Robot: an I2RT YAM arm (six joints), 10 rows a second.
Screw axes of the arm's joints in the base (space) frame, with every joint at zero. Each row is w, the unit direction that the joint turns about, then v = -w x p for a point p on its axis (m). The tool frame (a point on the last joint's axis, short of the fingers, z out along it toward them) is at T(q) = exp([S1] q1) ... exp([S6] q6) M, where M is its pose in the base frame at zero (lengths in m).
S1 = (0, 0, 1, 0, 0, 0)
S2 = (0, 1, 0, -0.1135, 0, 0.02)
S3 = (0, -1, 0, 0.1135, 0, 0.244)
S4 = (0, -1, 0, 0.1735, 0, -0.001)
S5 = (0, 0, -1, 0, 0.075, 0)
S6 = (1, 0, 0, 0, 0.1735, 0)
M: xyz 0.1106 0 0.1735 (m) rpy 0 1.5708 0 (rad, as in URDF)
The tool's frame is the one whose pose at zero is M.
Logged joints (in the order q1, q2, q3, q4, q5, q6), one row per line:
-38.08 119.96 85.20 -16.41 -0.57 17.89
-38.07 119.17 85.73 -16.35 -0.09 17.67
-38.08 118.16 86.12 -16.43 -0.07 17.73
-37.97 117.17 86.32 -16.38 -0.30 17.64
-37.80 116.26 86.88 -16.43 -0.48 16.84
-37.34 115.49 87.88 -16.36 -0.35 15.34
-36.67 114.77 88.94 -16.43 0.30 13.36
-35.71 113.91 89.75 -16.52 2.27 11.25
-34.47 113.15 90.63 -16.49 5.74 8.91
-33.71 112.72 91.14 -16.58 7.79 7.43
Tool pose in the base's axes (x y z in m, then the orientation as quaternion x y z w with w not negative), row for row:
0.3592 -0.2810 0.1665 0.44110 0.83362 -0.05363 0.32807
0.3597 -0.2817 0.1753 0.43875 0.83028 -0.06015 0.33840
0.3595 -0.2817 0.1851 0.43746 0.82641 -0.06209 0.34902
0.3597 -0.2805 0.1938 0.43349 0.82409 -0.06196 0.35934
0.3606 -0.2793 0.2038 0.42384 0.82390 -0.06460 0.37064
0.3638 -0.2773 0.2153 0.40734 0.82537 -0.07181 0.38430
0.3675 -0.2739 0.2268 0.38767 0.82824 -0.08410 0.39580
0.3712 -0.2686 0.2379 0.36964 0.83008 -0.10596 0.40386
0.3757 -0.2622 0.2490 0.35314 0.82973 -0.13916 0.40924
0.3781 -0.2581 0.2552 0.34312 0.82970 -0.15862 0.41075
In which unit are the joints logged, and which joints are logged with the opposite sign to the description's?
The joints are logged in degrees. Opposite sign: none.
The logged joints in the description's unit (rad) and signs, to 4 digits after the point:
-0.6646 2.0937 1.4870 -0.2864 -0.0099 0.3122
-0.6644 2.0799 1.4963 -0.2854 -0.0016 0.3084
-0.6646 2.0623 1.5031 -0.2868 -0.0012 0.3094
-0.6627 2.0450 1.5066 -0.2859 -0.0052 0.3079
-0.6597 2.0291 1.5163 -0.2868 -0.0084 0.2939
-0.6517 2.0157 1.5338 -0.2855 -0.0061 0.2677
-0.6400 2.0031 1.5523 -0.2868 0.0052 0.2332
-0.6233 1.9881 1.5664 -0.2883 0.0396 0.1963
-0.6016 1.9748 1.5818 -0.2878 0.1002 0.1555
-0.5884 1.9673 1.5907 -0.2894 0.1360 0.1297

